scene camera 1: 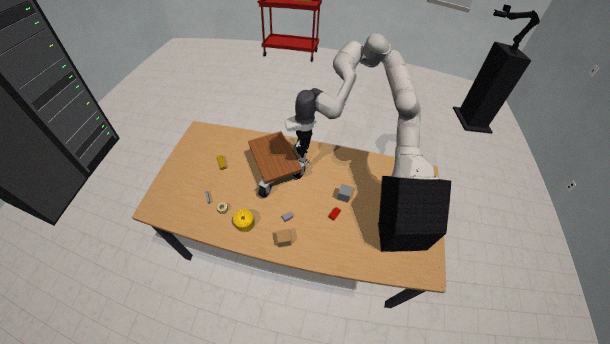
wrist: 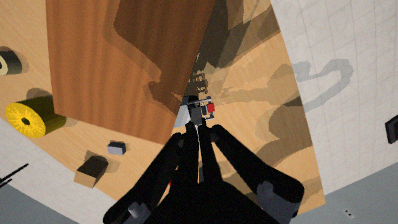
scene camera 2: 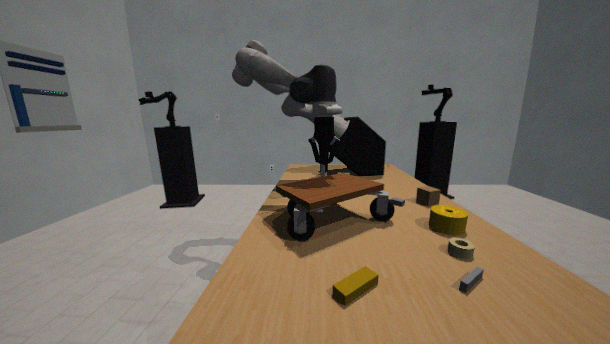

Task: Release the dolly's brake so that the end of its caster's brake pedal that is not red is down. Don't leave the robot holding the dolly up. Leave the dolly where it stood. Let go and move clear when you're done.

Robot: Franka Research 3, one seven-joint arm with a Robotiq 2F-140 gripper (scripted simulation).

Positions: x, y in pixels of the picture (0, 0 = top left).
Labels:
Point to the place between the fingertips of my gripper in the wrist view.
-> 197, 114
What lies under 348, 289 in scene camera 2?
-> A yellow block.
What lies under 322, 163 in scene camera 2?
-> My gripper.

